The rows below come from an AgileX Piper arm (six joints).
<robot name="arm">
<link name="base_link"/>
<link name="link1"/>
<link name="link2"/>
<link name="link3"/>
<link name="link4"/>
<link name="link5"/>
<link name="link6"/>
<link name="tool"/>
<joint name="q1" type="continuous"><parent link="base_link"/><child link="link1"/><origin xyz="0 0 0.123"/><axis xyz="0 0 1"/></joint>
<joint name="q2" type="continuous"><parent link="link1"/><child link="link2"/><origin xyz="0 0 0" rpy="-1.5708 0 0"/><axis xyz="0 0 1"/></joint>
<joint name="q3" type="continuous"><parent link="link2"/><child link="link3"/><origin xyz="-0.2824 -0.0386 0"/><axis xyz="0 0 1"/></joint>
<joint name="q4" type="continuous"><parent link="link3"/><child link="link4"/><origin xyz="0.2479 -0.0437 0" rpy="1.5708 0 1.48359"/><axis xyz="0 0 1"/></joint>
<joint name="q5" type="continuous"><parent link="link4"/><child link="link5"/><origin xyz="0 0 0" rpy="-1.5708 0 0"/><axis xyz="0 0 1"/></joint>
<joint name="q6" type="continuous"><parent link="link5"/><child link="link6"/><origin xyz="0 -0.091 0" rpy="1.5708 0 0"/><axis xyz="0 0 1"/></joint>
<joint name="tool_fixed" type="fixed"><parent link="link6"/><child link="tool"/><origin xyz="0 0 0"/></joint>
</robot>
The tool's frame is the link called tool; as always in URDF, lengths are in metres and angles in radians. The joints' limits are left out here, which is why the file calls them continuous.
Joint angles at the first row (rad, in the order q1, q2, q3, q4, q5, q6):
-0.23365 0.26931 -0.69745 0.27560 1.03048 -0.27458
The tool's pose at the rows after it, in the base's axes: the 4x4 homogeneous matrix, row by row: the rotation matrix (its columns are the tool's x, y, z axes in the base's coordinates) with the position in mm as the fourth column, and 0 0 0 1 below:
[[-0.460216, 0.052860, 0.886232, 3.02], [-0.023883, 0.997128, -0.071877, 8.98], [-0.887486, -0.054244, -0.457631, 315.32], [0, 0, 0, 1]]
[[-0.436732, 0.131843, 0.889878, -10.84], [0.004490, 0.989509, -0.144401, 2.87], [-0.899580, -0.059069, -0.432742, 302.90], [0, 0, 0, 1]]
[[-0.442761, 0.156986, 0.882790, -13.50], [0.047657, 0.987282, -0.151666, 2.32], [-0.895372, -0.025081, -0.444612, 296.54], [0, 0, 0, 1]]
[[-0.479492, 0.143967, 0.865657, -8.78], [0.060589, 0.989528, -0.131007, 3.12], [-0.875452, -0.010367, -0.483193, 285.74], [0, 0, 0, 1]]
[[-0.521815, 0.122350, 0.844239, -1.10], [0.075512, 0.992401, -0.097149, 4.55], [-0.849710, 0.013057, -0.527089, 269.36], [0, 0, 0, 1]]
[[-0.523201, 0.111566, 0.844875, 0.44], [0.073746, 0.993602, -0.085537, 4.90], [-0.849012, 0.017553, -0.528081, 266.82], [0, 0, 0, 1]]
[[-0.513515, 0.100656, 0.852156, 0.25], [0.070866, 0.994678, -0.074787, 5.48], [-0.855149, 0.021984, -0.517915, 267.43], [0, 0, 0, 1]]
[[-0.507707, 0.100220, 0.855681, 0.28], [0.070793, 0.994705, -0.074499, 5.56], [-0.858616, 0.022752, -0.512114, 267.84], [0, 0, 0, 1]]
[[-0.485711, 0.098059, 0.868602, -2.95], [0.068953, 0.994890, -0.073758, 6.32], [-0.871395, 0.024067, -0.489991, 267.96], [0, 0, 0, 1]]
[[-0.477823, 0.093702, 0.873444, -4.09], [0.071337, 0.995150, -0.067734, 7.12], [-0.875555, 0.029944, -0.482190, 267.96], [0, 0, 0, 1]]
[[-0.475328, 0.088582, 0.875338, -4.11], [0.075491, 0.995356, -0.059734, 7.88], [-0.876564, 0.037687, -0.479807, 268.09], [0, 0, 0, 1]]
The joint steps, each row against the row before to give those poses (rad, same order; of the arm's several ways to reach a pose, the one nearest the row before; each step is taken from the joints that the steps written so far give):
0.03633 -0.13674 0.05889 -0.15788 0.04373 0.10379
0.02470 -0.08846 0.03681 -0.10578 0.01823 0.09464
0.00248 -0.02246 0.01694 -0.01194 0.01866 0.04815
0.00002 0.00000 0.03847 0.01942 0.00525 -0.00199
-0.00004 0.00000 0.06268 0.03344 -0.01071 -0.00770
0.00575 -0.00084 0.01172 0.00778 -0.00931 -0.00294
0.00680 -0.00405 0.00000 0.00701 -0.00750 -0.00139
-0.00010 -0.00154 -0.00001 0.00123 -0.00516 -0.00010
0.00010 -0.02341 0.00001 0.00311 -0.00203 0.00009
-0.00001 -0.00847 0.00000 0.00763 0.00000 0.00000
-0.00001 -0.00103 0.00000 0.00939 -0.00103 -0.00002

